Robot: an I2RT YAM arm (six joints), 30 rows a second.
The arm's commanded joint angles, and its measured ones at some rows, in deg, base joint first. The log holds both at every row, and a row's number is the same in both.
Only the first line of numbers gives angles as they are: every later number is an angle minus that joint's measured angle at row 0.
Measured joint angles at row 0:
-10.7, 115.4, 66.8, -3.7, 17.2, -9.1
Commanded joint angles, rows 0 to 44:
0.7, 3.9, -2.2, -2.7, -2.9, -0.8
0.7, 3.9, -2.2, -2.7, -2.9, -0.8
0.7, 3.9, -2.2, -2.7, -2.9, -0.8
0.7, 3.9, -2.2, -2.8, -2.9, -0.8
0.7, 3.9, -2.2, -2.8, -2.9, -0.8
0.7, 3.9, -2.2, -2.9, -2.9, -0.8
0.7, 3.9, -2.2, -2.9, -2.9, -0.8
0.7, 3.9, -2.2, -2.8, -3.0, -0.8
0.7, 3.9, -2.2, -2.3, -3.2, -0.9
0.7, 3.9, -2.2, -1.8, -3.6, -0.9
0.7, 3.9, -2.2, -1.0, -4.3, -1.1
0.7, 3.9, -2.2, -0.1, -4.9, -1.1
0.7, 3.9, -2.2, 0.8, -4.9, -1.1
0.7, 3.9, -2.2, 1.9, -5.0, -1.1
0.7, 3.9, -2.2, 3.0, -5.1, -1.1
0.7, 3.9, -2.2, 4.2, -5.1, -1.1
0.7, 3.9, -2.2, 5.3, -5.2, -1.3
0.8, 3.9, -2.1, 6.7, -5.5, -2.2
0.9, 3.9, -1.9, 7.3, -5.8, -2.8
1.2, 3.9, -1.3, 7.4, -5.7, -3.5
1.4, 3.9, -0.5, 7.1, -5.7, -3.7
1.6, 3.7, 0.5, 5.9, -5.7, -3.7
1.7, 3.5, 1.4, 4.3, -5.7, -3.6
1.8, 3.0, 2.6, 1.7, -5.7, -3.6
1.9, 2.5, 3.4, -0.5, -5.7, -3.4
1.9, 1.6, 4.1, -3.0, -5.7, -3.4
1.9, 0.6, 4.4, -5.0, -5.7, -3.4
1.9, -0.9, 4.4, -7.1, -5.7, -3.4
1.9, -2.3, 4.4, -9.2, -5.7, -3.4
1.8, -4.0, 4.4, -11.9, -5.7, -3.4
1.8, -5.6, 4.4, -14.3, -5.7, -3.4
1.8, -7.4, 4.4, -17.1, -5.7, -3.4
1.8, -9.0, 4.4, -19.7, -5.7, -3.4
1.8, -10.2, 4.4, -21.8, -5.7, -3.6
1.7, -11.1, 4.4, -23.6, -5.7, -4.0
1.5, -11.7, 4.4, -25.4, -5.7, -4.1
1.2, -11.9, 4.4, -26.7, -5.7, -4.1
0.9, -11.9, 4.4, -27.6, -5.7, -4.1
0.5, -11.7, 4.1, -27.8, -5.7, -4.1
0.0, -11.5, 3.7, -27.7, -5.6, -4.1
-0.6, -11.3, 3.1, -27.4, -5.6, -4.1
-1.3, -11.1, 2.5, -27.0, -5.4, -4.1
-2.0, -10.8, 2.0, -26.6, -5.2, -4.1
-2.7, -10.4, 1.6, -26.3, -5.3, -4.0
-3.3, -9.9, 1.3, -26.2, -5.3, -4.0
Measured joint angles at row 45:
-1.5, -11.6, 2.8, -26.4, -5.2, -3.5
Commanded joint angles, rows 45 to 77:
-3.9, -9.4, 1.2, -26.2, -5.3, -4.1
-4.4, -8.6, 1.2, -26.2, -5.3, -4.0
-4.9, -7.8, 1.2, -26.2, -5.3, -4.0
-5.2, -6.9, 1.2, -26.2, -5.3, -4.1
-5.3, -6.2, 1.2, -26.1, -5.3, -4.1
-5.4, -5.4, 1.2, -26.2, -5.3, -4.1
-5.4, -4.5, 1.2, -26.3, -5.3, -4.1
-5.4, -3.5, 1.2, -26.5, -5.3, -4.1
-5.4, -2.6, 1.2, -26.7, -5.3, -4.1
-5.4, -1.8, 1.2, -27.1, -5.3, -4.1
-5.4, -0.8, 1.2, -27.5, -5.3, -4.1
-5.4, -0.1, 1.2, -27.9, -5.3, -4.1
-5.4, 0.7, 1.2, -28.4, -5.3, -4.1
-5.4, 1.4, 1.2, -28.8, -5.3, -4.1
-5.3, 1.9, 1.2, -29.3, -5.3, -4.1
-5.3, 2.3, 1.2, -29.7, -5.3, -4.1
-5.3, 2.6, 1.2, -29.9, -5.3, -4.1
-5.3, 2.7, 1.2, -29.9, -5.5, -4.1
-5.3, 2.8, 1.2, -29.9, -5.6, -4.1
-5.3, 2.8, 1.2, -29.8, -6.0, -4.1
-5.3, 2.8, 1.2, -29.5, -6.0, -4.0
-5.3, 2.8, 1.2, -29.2, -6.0, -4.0
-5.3, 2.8, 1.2, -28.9, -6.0, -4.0
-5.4, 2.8, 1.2, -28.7, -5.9, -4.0
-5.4, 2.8, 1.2, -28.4, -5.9, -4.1
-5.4, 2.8, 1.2, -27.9, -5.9, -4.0
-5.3, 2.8, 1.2, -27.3, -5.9, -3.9
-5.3, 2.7, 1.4, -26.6, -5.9, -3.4
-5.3, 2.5, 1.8, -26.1, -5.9, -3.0
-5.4, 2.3, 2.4, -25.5, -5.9, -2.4
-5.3, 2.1, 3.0, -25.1, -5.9, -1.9
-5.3, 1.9, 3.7, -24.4, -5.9, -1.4
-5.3, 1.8, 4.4, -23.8, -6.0, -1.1
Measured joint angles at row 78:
-5.5, -2.6, 4.4, -25.6, -5.2, -3.0
